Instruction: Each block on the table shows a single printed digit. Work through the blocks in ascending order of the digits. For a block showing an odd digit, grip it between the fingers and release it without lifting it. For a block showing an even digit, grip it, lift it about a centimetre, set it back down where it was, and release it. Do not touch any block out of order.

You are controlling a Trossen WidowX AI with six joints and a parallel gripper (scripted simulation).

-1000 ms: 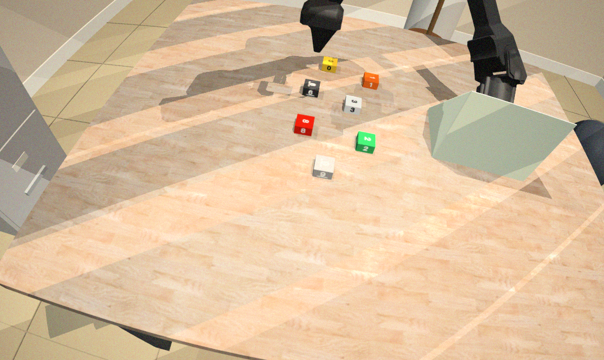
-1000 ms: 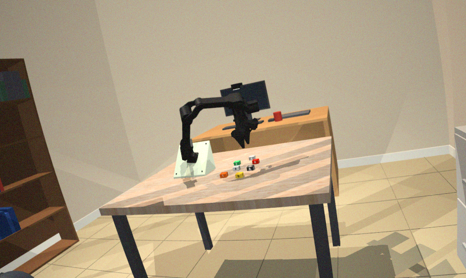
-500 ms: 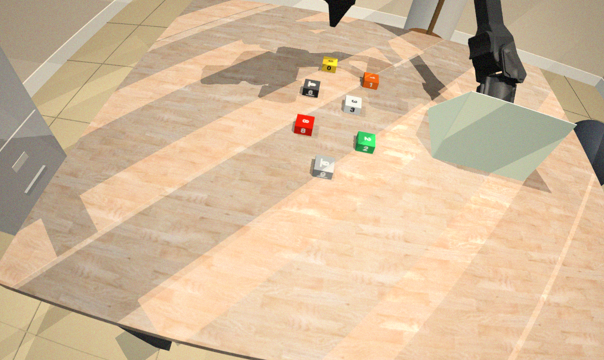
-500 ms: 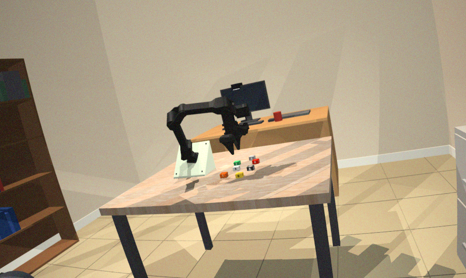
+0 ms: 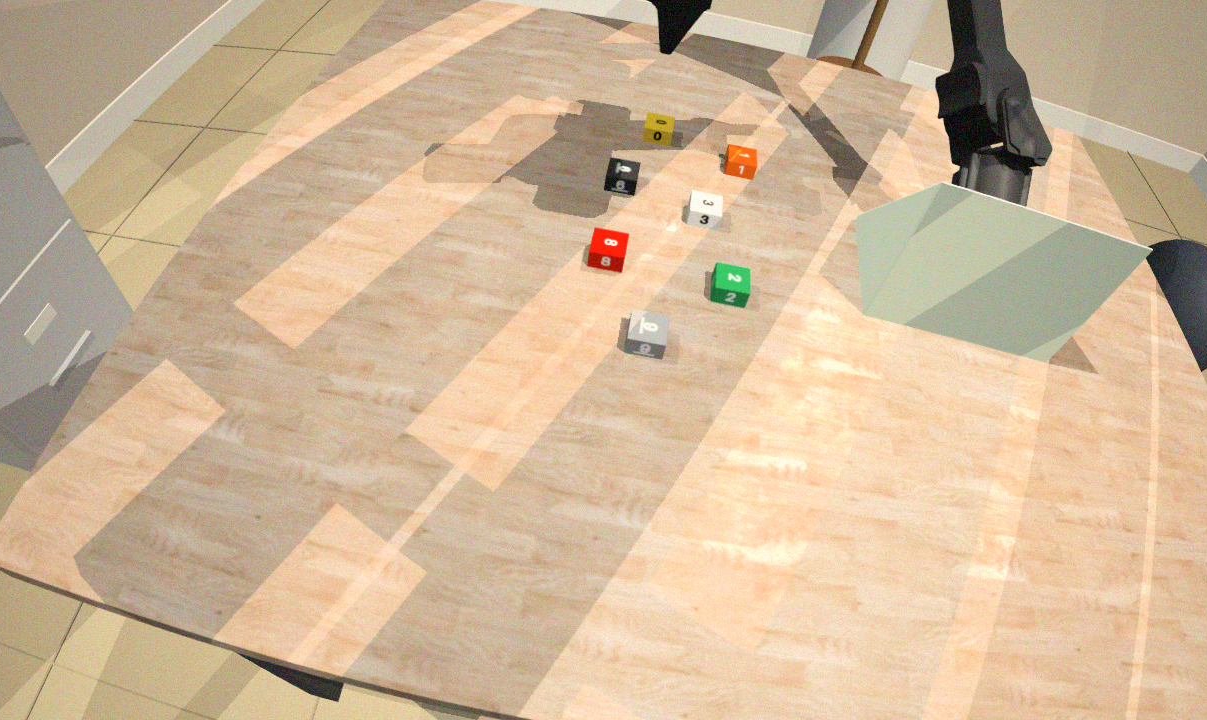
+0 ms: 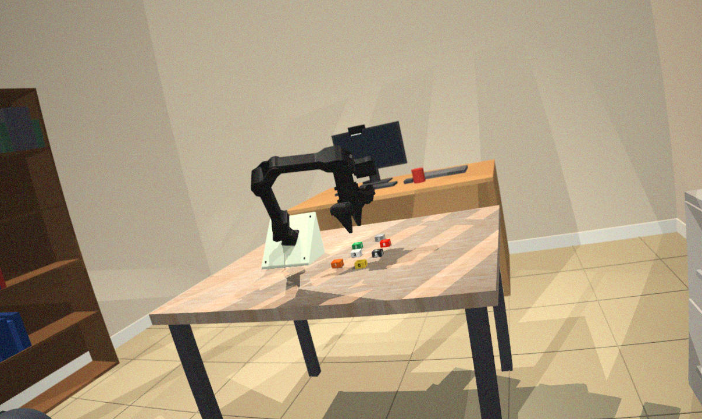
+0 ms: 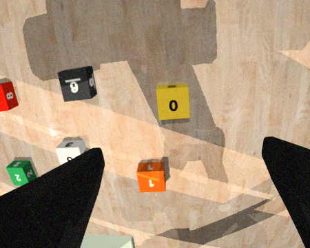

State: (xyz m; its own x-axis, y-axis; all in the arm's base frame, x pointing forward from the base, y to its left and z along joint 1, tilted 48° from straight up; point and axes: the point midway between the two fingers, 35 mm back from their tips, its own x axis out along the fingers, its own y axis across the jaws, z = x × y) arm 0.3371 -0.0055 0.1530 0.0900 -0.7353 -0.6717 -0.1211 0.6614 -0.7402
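The yellow block is 12 cm below my gripper tip and 1 cm behind it. The rest, counted from my gripper tip: black block (12 cm below, 10 cm to the left, 1 cm ahead); then white block (12 cm to the left, 12 cm below, 8 cm behind); then orange block (12 cm below, 11 cm behind, 2 cm to the left).
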